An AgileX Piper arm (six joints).
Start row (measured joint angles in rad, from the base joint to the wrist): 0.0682 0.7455 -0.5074 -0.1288 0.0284 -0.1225
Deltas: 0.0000 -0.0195 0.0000 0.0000 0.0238 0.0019; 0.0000 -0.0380 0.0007 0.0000 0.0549 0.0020; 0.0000 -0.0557 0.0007 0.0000 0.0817 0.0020; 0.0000 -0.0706 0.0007 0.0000 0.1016 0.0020; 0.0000 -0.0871 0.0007 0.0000 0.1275 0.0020; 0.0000 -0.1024 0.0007 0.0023 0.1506 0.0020; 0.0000 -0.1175 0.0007 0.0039 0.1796 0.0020; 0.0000 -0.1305 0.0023 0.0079 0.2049 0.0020; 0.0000 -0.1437 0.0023 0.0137 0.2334 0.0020; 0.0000 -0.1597 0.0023 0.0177 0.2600 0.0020; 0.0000 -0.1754 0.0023 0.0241 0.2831 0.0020; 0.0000 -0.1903 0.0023 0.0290 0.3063 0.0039; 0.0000 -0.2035 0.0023 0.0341 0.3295 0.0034
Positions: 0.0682 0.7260 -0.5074 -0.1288 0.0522 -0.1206; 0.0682 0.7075 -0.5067 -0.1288 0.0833 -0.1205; 0.0682 0.6898 -0.5067 -0.1288 0.1101 -0.1205; 0.0682 0.6749 -0.5067 -0.1288 0.1300 -0.1205; 0.0682 0.6584 -0.5067 -0.1288 0.1559 -0.1205; 0.0682 0.6431 -0.5067 -0.1265 0.1790 -0.1205; 0.0682 0.6280 -0.5067 -0.1249 0.2080 -0.1205; 0.0682 0.6150 -0.5051 -0.1209 0.2333 -0.1205; 0.0682 0.6018 -0.5051 -0.1151 0.2618 -0.1205; 0.0682 0.5858 -0.5051 -0.1111 0.2884 -0.1205; 0.0682 0.5701 -0.5051 -0.1047 0.3115 -0.1205; 0.0682 0.5552 -0.5051 -0.0998 0.3347 -0.1186; 0.0682 0.5420 -0.5051 -0.0947 0.3579 -0.1191
